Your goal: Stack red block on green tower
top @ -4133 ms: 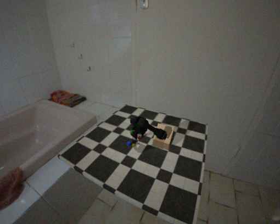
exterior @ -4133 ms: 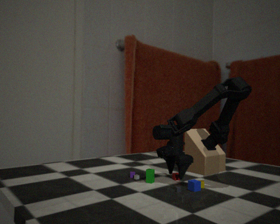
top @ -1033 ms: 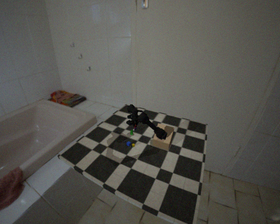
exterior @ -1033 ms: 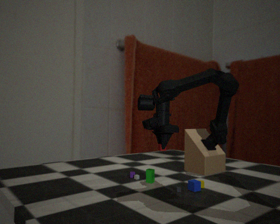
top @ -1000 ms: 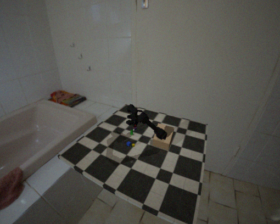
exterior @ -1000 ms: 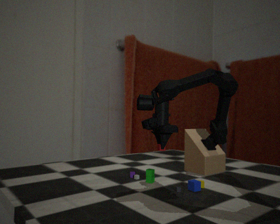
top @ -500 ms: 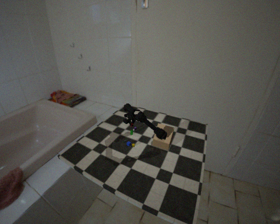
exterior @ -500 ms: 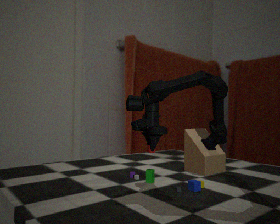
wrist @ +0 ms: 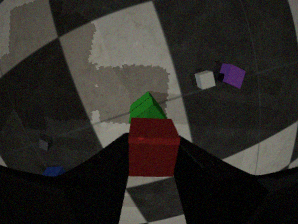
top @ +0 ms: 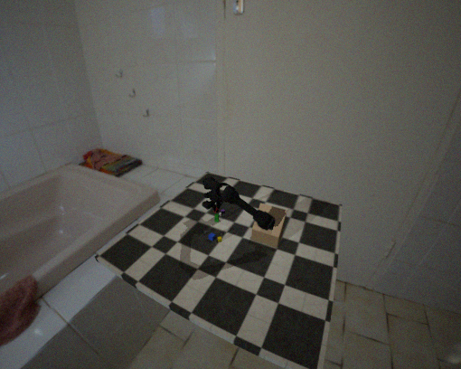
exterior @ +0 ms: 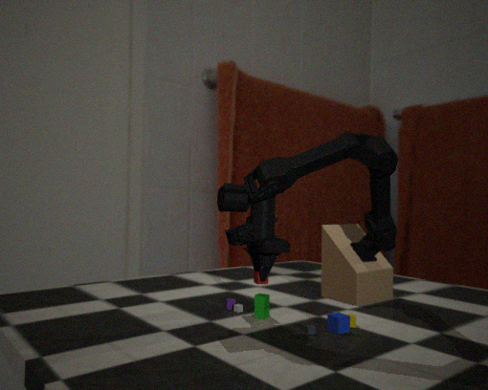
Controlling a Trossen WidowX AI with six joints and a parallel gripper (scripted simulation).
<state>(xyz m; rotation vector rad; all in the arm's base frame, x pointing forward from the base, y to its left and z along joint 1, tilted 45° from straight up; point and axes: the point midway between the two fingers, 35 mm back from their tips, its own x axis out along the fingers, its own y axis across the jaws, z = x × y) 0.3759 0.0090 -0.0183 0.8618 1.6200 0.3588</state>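
My gripper tip is now 80 mm above the white cube, 70 mm to the left of it and 10 mm short of it. Also, from my gripper tip: purple cube (100 mm to the right, 70 mm below, 10 mm ahead); red block (10 mm above); blue cube (170 mm to the left, 70 mm below, 70 mm behind).
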